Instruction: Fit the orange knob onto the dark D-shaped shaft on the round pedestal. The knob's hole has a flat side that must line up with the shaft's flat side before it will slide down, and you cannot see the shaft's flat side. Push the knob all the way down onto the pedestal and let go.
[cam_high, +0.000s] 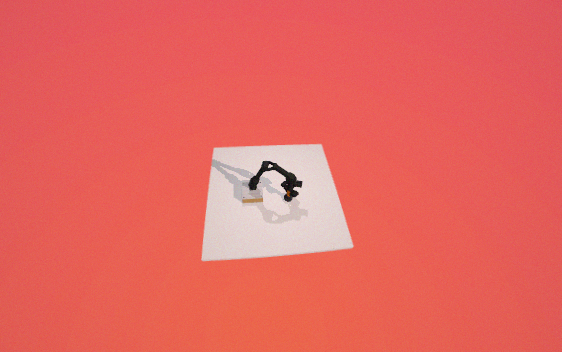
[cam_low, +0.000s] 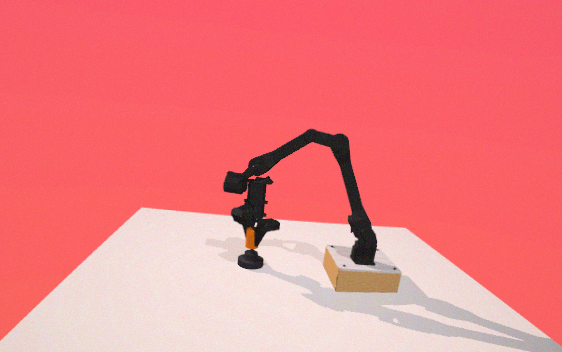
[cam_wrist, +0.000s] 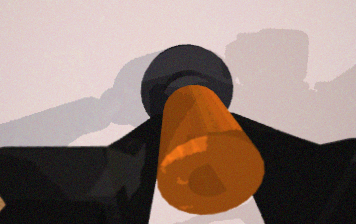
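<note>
Right now my gripper tip is 20 mm below the orange knob. From my gripper tip the other things lie so: round pedestal (40 mm below).
</note>
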